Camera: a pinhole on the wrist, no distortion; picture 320 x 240 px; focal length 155.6 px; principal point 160.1 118.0 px. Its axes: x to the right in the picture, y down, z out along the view. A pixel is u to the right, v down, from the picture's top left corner.
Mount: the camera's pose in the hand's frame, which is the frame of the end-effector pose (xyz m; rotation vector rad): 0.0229 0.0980 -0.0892 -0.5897 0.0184 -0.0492
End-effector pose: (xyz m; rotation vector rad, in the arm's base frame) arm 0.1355 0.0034 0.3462 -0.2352 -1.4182 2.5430
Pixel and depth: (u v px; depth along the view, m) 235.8 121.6 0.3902
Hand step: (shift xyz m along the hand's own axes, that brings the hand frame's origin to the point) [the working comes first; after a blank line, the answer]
In the camera's frame: 0.1898 0.0090 0.3902

0.2251 0.3124 0.2294
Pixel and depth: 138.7 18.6 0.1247
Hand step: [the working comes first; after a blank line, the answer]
In the camera's frame: -0.0172 -0.0797 0.1247

0.0064 0.1020 0.0588
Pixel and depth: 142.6 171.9 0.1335
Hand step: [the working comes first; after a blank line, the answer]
In the camera's frame: -0.0150 0.0462 0.1335

0.0140 0.2113 -0.0039
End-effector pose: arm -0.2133 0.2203 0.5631 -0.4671 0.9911 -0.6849
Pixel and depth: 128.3 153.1 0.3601
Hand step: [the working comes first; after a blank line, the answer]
In the camera's frame: -0.0736 0.0812 0.3601

-0.0359 0.3692 0.1651
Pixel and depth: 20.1 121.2 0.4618
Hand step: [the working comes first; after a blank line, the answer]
In the camera's frame: -0.4155 0.0095 0.4618

-0.3771 0.3838 0.2906
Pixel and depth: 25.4 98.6 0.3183
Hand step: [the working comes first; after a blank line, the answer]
In the camera's frame: -0.2755 -0.0397 0.3183

-0.2439 0.2561 0.1983
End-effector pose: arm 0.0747 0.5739 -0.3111 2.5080 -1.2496 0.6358
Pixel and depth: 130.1 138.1 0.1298
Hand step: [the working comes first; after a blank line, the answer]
In the camera's frame: -0.0250 0.0168 0.1298

0.0027 0.1853 0.0094
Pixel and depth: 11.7 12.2 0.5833
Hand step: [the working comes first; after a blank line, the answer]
In the camera's frame: -0.5563 -0.3966 0.5833

-0.5306 0.1215 0.6180
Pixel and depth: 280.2 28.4 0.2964
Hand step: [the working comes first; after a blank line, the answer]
In the camera's frame: 0.2288 -0.1707 0.2964

0.2537 0.1092 0.2513
